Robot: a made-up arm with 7 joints. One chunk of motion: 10 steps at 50 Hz.
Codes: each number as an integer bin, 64 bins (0 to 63) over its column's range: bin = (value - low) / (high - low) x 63, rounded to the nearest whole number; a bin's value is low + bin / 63 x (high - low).
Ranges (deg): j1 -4..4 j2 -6..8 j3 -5..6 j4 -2..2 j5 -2..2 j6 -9..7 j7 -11..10
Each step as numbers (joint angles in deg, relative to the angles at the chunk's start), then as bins.
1 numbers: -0.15 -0.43 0.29 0.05 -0.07 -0.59 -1.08
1 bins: 30 25 30 32 30 33 30
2 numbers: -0.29 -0.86 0.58 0.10 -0.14 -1.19 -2.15
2 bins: 29 23 32 33 29 31 27
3 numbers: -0.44 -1.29 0.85 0.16 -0.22 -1.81 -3.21
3 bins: 28 21 34 34 28 28 23
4 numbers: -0.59 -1.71 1.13 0.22 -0.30 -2.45 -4.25
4 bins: 27 19 35 35 27 26 20
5 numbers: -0.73 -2.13 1.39 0.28 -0.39 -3.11 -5.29
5 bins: 26 17 37 36 25 23 17
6 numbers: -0.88 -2.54 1.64 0.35 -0.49 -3.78 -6.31
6 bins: 25 16 38 37 24 21 14
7 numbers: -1.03 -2.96 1.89 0.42 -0.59 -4.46 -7.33
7 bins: 23 14 39 38 22 18 11
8 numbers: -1.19 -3.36 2.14 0.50 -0.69 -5.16 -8.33
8 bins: 22 12 41 39 21 15 8
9 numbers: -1.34 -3.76 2.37 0.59 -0.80 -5.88 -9.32
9 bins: 21 10 42 41 19 12 5
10 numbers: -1.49 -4.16 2.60 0.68 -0.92 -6.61 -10.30
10 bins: 20 8 44 42 17 9 2
